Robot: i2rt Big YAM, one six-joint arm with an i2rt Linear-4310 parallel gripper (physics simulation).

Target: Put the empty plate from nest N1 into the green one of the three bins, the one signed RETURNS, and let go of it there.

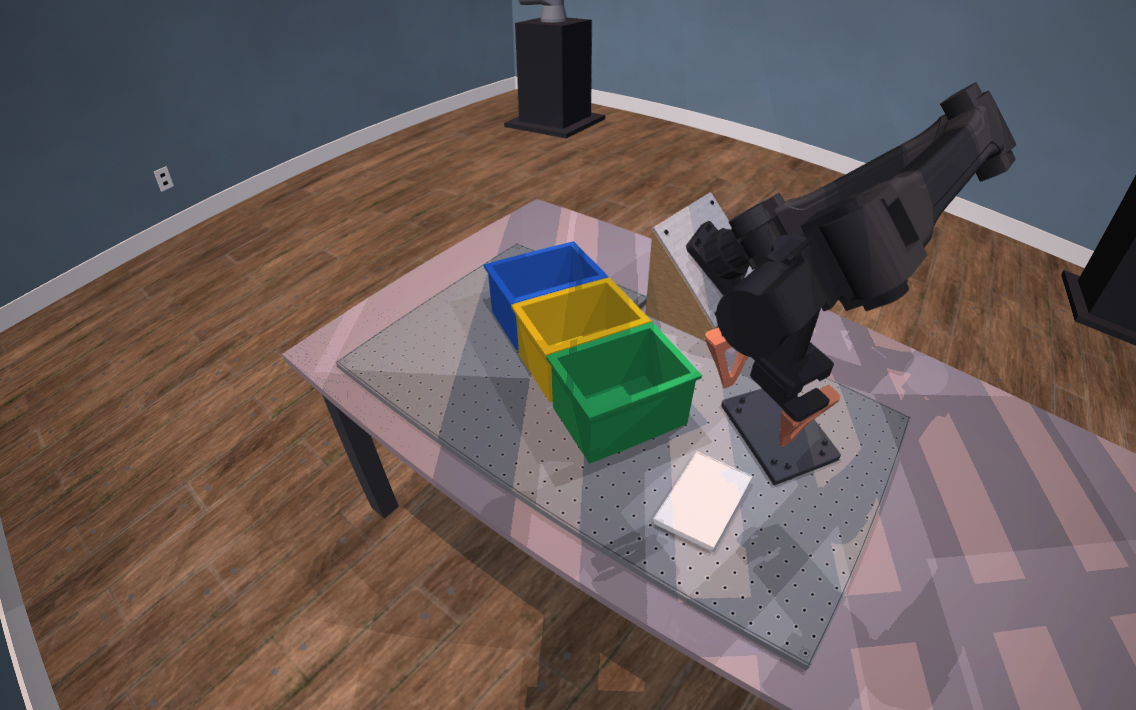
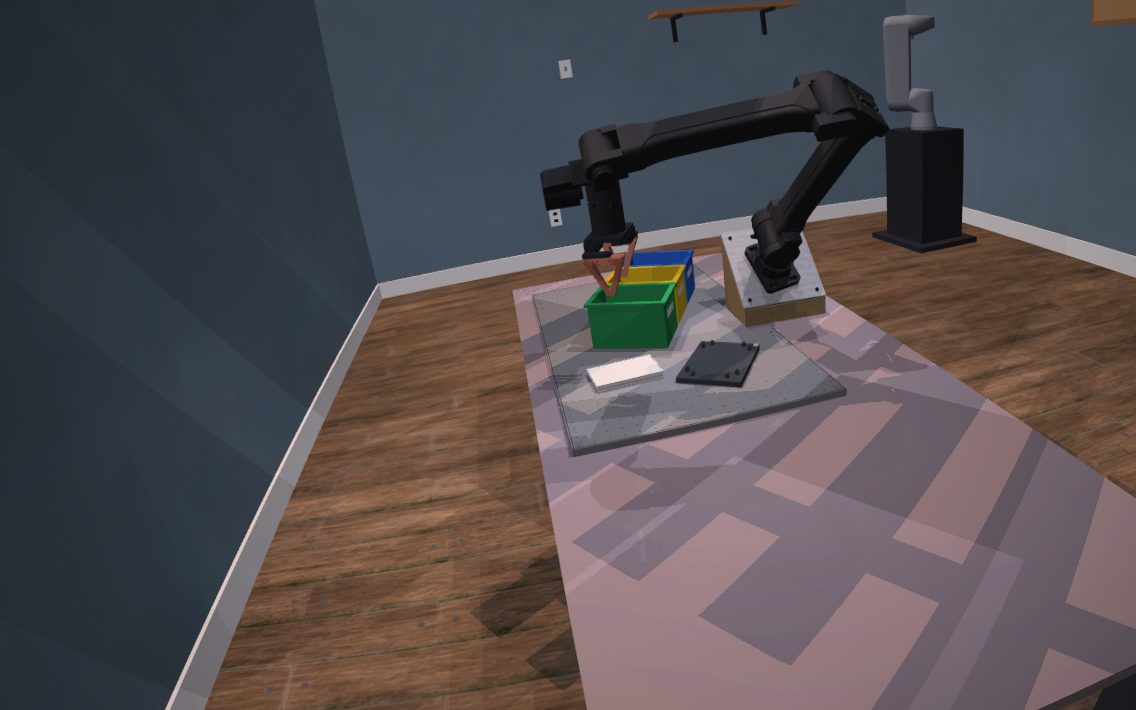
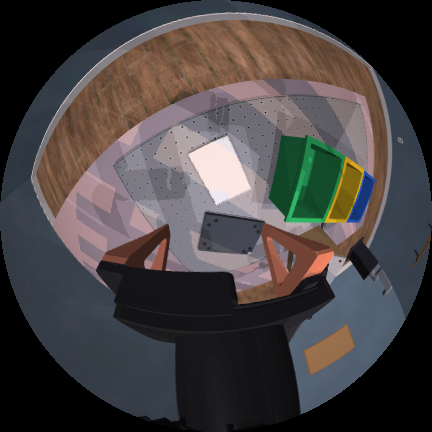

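Seen in the pictures: gripper, between the fingertips: (image 1: 756, 414) (image 2: 617, 286) (image 3: 216, 228); arm's base, origin of its link: (image 1: 715, 260) (image 2: 771, 266).
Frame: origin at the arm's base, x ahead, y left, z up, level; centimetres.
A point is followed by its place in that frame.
Note:
A white plate (image 1: 702, 502) @(x 42.1, y 16.7, z -8.2 cm) (image 2: 624, 370) @(x 41.2, y 16.8, z -8.2 cm) (image 3: 219, 169) @(x 41.7, y 16.7, z -8.2 cm) lies flat, smooth face up, on the perforated board (image 1: 435, 355) @(x 37.8, y -32.6, z -9.5 cm) (image 2: 586, 431) @(x 52.8, y 33.2, z -9.5 cm) (image 3: 145, 160) @(x 51.5, y 29.6, z -9.5 cm). It is outside the green bin (image 1: 640, 427) @(x 36.7, y 4.4, z -5.9 cm) (image 2: 628, 326) @(x 36.1, y 4.7, z -4.6 cm) (image 3: 286, 172) @(x 36.5, y 4.5, z -4.4 cm), between its near side and the board's front part, beside the dark nest (image 1: 753, 431) @(x 26.9, y 18.3, z -8.3 cm) (image 2: 717, 362) @(x 24.7, y 22.6, z -8.4 cm) (image 3: 230, 235) @(x 24.6, y 21.7, z -8.3 cm). The nest has small pegs and bears no plate. No plate shows in the visible part of the green bin's inside. The sign on the bin is too small to read. My gripper (image 1: 756, 411) @(x 41.1, y 19.5, z 9.1 cm) (image 2: 619, 282) @(x 41.1, y 19.5, z 9.1 cm) (image 3: 216, 228) @(x 41.1, y 19.5, z 9.1 cm) is open and empty, in the air above the board.
The yellow bin (image 1: 534, 368) @(x 33.6, y -15.2, z -7.1 cm) (image 3: 345, 192) @(x 23.2, y -15.8, z -3.4 cm) and blue bin (image 1: 500, 305) @(x 26.2, y -27.3, z -4.5 cm) (image 2: 689, 274) @(x 13.1, y -18.1, z -3.9 cm) (image 3: 364, 197) @(x 17.3, y -27.5, z -1.3 cm) stand in a row behind the green one. The arm's sloped base block (image 1: 674, 288) @(x 8.7, y -3.8, z -2.6 cm) (image 2: 774, 313) @(x 3.0, y 5.7, z -8.7 cm) stands beside the board, on the nest's side of the bins.

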